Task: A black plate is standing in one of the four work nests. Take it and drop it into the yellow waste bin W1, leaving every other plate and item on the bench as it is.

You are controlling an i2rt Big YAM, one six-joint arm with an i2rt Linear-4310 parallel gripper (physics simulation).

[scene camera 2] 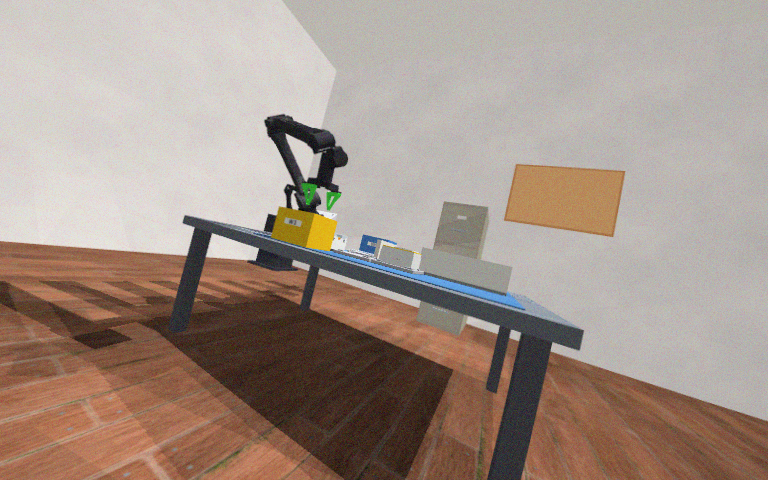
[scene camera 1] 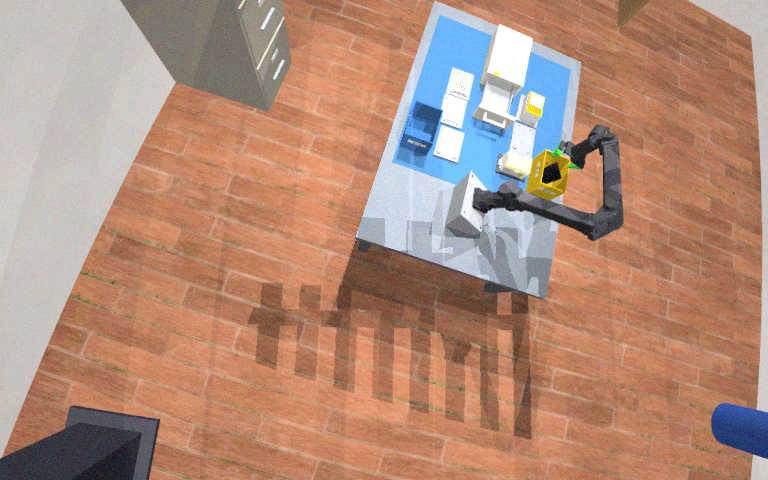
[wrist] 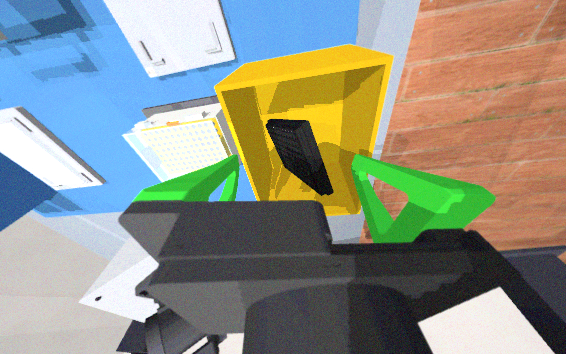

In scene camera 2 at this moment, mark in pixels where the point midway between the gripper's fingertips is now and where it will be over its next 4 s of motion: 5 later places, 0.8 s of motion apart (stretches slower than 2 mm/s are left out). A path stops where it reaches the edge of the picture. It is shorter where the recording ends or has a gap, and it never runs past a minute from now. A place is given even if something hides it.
My gripper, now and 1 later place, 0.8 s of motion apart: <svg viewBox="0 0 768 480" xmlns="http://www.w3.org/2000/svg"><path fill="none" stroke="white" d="M318 207L332 161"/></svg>
